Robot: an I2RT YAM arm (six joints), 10 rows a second.
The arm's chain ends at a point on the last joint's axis. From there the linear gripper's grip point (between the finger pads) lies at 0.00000 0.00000 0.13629 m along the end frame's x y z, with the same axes.
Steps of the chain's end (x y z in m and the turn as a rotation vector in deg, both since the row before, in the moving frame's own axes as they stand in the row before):
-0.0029 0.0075 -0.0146 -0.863 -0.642 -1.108
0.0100 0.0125 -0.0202 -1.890 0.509 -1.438
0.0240 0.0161 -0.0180 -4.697 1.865 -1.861
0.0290 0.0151 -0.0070 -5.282 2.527 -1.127
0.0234 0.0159 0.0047 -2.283 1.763 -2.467
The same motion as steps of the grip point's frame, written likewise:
-0.0044 0.0096 -0.0146 -0.863 -0.642 -1.108
0.0113 0.0170 -0.0203 -1.890 0.509 -1.438
0.0286 0.0272 -0.0185 -4.697 1.865 -1.861
0.0351 0.0276 -0.0077 -5.282 2.527 -1.127
0.0277 0.0212 0.0045 -2.283 1.763 -2.467

